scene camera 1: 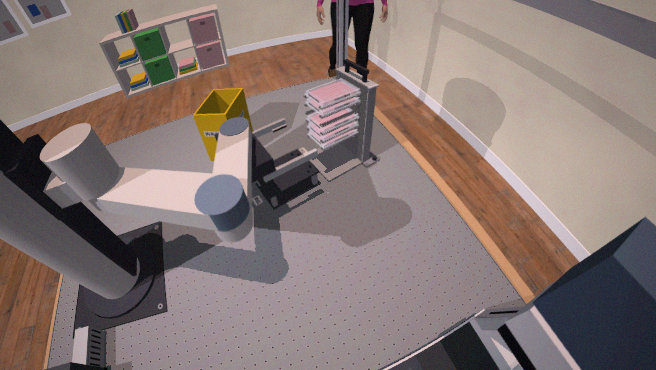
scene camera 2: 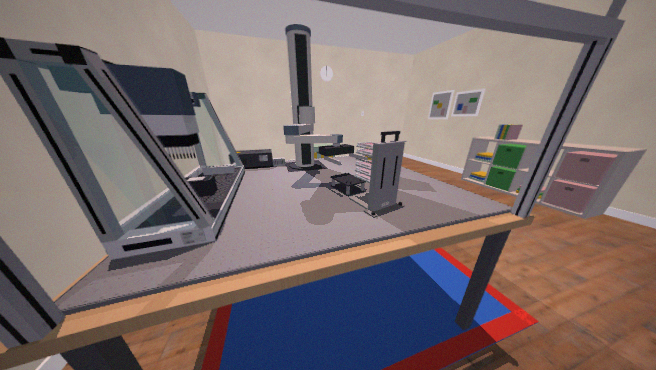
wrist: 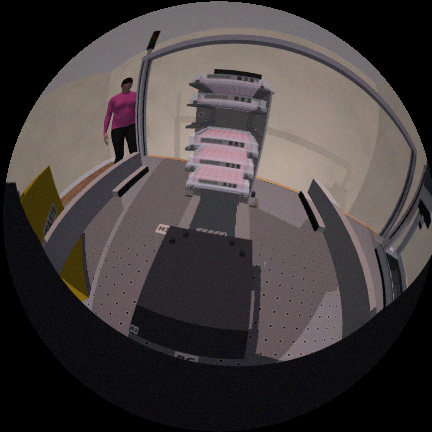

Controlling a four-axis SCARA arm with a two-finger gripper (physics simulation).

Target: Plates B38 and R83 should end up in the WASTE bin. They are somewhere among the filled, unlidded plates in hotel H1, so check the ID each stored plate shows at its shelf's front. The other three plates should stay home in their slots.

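Places are measured from the arm's base along level axes (x back, y right, z up), in centimetres.
Pixels of known places: gripper, fingertip midpoint: (scene camera 1: 299,135) (scene camera 2: 354,161) (wrist: 222,167); arm's base, link origin: (scene camera 1: 122,277) (scene camera 2: 305,166).
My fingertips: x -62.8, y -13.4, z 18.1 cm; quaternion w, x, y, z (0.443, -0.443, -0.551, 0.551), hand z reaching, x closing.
For each thing: its top centre in the pictures, then the offset to it from my fingertips. "pt": a spot on its surface instead.
- top plate, top centre: (wrist: 233,84) (scene camera 1: 332,89) (scene camera 2: 374,143) dx -11.4, dy -3.5, dz +9.8 cm
- second plate, top centre: (wrist: 231,99) (scene camera 1: 332,98) dx -11.4, dy -3.5, dz +6.9 cm
- third plate, top centre: (wrist: 226,131) (scene camera 1: 333,114) (scene camera 2: 372,163) dx -11.4, dy -3.5, dz +1.3 cm
- fourth plate, top centre: (wrist: 224,148) (scene camera 1: 333,122) dx -11.4, dy -3.5, dz -1.5 cm
- bottom plate, top centre: (wrist: 222,163) (scene camera 1: 333,130) dx -11.4, dy -3.5, dz -4.3 cm
- yellow WASTE bin, top centre: (scene camera 1: 218,100) dx +19.3, dy -25.9, dz +3.2 cm
- large framed machine, surface spot: (scene camera 2: 155,95) pt dx -14.9, dy +65.1, dz +25.6 cm
Hotel H1 (scene camera 1: 369,120) (scene camera 2: 387,175) (wrist: 230,117) holds several pink-filled plates, with an open gap below the upper two. In the wrist view the top plate (wrist: 232,88) seems to read B33 and the second plate (wrist: 215,101) reads R83. The third plate (wrist: 225,137) seems to end in 83; the fourth plate (wrist: 220,156) and the bottom plate (wrist: 217,176) seem to end in 38, first letters unclear. My gripper (scene camera 1: 297,139) (wrist: 222,167) is open and empty, facing the hotel from a short distance. The yellow WASTE bin (scene camera 1: 204,125) (wrist: 37,200) stands to its left.
A black raised stand (scene camera 1: 300,177) (scene camera 2: 348,180) (wrist: 200,280), with an RG label beside it, lies below the gripper in front of the hotel. A person (scene camera 1: 362,30) (wrist: 122,112) stands behind the table's far edge. A large framed machine (scene camera 2: 155,95) stands at the table's other end.
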